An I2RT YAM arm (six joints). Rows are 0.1 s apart.
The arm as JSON. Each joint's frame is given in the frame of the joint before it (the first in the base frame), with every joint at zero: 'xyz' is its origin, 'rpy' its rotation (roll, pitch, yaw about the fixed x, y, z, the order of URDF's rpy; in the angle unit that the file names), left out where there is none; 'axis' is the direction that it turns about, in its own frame. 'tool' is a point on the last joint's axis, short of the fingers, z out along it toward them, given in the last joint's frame.
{
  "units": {
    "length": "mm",
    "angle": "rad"
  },
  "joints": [
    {
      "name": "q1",
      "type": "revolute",
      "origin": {
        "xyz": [
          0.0,
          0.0,
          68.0
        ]
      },
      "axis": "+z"
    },
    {
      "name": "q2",
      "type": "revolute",
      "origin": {
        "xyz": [
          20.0,
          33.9,
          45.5
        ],
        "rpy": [
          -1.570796,
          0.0,
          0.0
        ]
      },
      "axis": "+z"
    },
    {
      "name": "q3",
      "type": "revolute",
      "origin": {
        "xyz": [
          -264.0,
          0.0,
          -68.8
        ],
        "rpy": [
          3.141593,
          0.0,
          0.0
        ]
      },
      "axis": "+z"
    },
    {
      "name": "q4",
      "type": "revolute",
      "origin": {
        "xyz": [
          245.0,
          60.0,
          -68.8
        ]
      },
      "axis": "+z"
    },
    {
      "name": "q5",
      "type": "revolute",
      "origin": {
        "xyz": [
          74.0,
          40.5,
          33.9
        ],
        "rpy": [
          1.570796,
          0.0,
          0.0
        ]
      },
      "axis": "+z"
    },
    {
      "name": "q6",
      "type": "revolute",
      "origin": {
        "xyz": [
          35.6,
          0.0,
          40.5
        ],
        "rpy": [
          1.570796,
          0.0,
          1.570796
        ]
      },
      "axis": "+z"
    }
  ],
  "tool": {
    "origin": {
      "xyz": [
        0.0,
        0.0,
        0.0
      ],
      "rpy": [
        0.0,
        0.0,
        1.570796
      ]
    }
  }
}
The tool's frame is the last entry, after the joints.
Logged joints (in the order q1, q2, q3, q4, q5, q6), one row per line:
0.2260 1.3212 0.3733 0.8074 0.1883 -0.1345
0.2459 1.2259 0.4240 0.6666 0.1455 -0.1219
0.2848 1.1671 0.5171 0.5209 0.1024 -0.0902
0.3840 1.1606 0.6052 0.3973 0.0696 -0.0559
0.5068 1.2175 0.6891 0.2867 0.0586 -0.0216
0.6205 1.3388 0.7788 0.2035 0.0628 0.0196
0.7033 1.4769 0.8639 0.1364 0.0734 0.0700
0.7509 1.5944 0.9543 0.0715 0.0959 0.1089
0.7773 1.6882 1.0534 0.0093 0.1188 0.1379
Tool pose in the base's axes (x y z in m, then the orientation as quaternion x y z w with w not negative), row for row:
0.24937 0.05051 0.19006 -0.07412 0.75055 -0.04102 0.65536
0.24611 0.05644 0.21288 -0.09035 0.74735 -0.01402 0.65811
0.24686 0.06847 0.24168 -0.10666 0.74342 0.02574 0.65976
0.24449 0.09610 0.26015 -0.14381 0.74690 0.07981 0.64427
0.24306 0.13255 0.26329 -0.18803 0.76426 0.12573 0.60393
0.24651 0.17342 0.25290 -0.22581 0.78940 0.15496 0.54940
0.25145 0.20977 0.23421 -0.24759 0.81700 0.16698 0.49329
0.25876 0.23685 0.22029 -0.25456 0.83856 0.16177 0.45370
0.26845 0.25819 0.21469 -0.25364 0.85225 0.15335 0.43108
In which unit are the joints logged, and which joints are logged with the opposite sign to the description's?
The joints are logged in radians. Opposite sign: none.
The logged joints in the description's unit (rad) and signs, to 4 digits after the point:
0.2260 1.3212 0.3733 0.8074 0.1883 -0.1345
0.2459 1.2259 0.4240 0.6666 0.1455 -0.1219
0.2848 1.1671 0.5171 0.5209 0.1024 -0.0902
0.3840 1.1606 0.6052 0.3973 0.0696 -0.0559
0.5068 1.2175 0.6891 0.2867 0.0586 -0.0216
0.6205 1.3388 0.7788 0.2035 0.0628 0.0196
0.7033 1.4769 0.8639 0.1364 0.0734 0.0700
0.7509 1.5944 0.9543 0.0715 0.0959 0.1089
0.7773 1.6882 1.0534 0.0093 0.1188 0.1379

